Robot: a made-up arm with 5 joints.
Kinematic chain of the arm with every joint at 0, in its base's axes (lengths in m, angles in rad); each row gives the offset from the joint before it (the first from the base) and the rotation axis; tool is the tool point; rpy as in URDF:
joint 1: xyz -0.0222 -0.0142 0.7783 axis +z
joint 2: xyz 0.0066 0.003 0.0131 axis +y
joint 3: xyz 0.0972 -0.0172 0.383 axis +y
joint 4: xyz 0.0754 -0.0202 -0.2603 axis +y
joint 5: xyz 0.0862 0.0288 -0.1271 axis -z
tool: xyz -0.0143 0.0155 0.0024 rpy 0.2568 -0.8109 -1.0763
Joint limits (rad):
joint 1: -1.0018..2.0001
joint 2: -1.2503..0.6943
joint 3: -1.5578..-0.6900
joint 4: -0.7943..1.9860
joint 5: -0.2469..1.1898
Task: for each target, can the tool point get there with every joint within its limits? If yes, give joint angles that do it. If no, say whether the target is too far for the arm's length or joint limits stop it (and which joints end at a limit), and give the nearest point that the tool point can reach.
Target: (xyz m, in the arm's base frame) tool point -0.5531 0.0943 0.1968
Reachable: no: joint limits stop it (at a limit: joint 1, joint 2, joint 3, joint 5) | nearest point -0.1919 0.3243 0.6076 | short by 0.593 m
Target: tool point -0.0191 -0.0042 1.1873
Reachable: yes | joints -0.0899 -1.0994 -1.0822 1.6891 0.0245
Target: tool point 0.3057 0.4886 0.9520
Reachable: yes | joints 0.9671 0.3534 -1.0034 -0.2873 0.7943
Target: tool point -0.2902 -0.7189 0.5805
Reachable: no: joint limits stop it (at a limit: joint 1, joint 2, joint 3, joint 5) | nearest point 0.2184 -0.3794 0.6254 | short by 0.613 m
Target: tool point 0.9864 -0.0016 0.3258
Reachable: no: too far | nearest point 0.6034 -0.0064 0.7175 | short by 0.548 m
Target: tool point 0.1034 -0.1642 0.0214
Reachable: no: joint limits stop it (at a limit: joint 2, joint 3, joint 5) | nearest point 0.2083 -0.2895 0.6117 | short by 0.612 m
